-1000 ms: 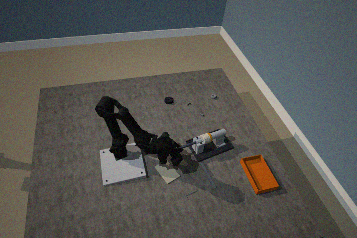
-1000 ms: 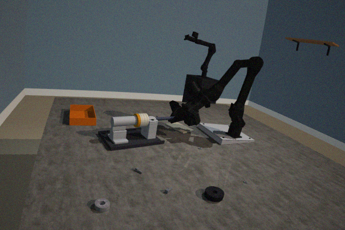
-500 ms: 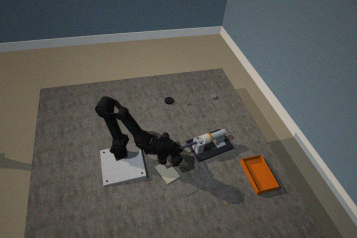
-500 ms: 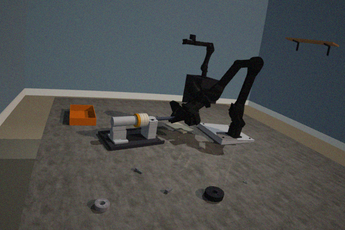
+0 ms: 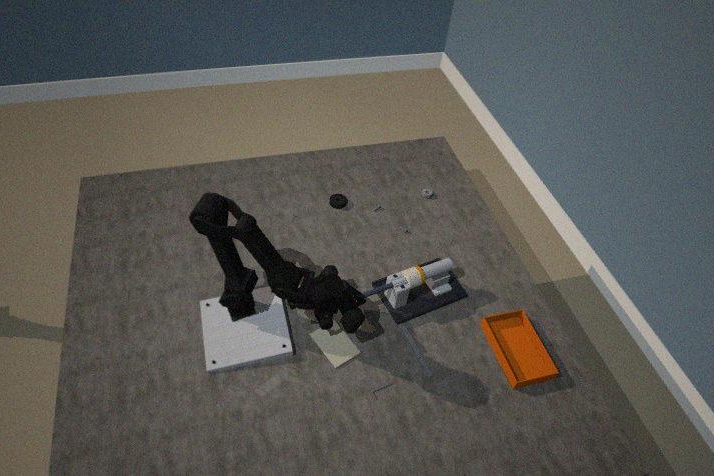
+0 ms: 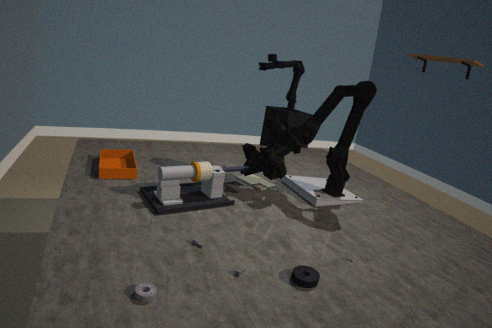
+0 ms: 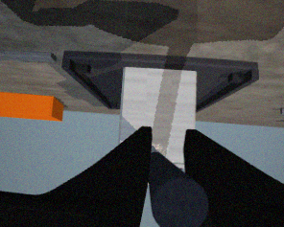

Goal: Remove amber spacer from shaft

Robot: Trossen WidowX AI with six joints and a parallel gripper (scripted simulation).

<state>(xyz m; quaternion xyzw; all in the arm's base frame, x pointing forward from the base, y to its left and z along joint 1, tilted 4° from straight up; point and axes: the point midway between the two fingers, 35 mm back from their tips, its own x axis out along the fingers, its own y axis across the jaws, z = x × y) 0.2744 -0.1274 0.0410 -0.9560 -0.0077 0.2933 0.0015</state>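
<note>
Right now my gripper tip is 60 mm short of the dark shaft and 20 mm below it. The rest, counted from my gripper tip: amber spacer: 170 mm ahead, 20 mm above; pale card: 110 mm behind, 60 mm to the right, 60 mm below; thin bar: 170 mm to the right, 80 mm ahead, 60 mm below.
</note>
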